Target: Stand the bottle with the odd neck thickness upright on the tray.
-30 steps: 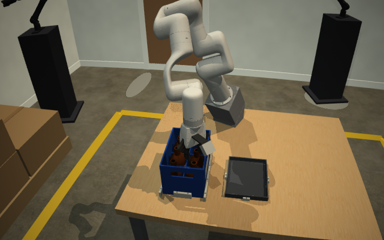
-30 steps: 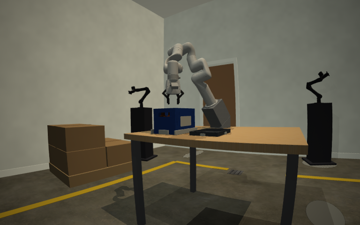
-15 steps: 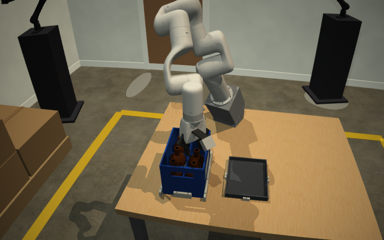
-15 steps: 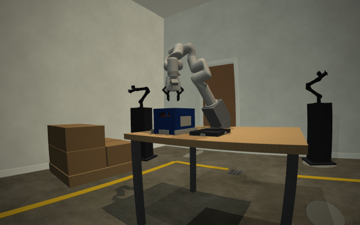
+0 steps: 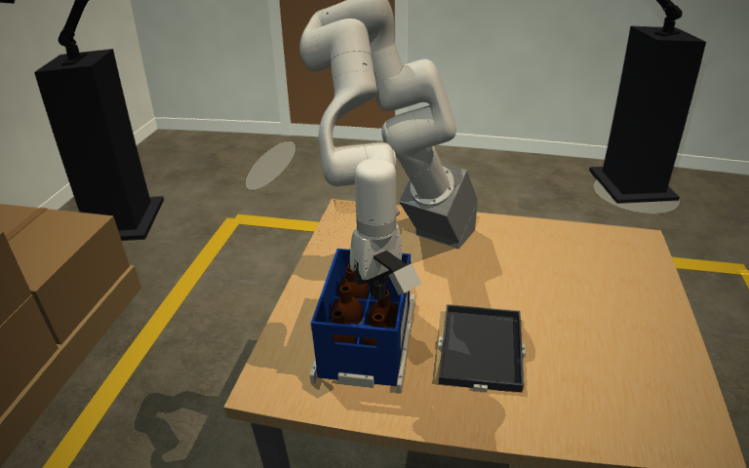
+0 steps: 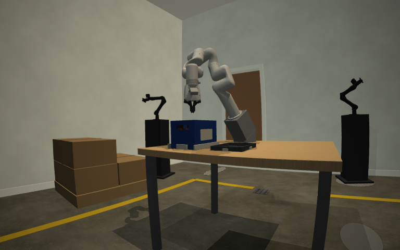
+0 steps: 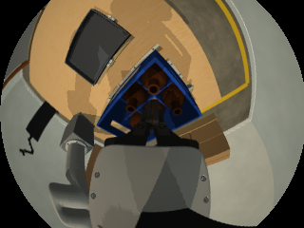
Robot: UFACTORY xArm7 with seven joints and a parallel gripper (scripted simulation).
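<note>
Now: hand 19 cm past the brown bottle, 5 cm to the left of it and 16 cm above it. The rest, counted from my hand: glass bottle (10 cm behind, 7 cm to the right, 16 cm below); dark tray (4 cm behind, 25 cm to the left, 23 cm below); blue crate (9 cm behind, 2 cm to the right, 16 cm below).
</note>
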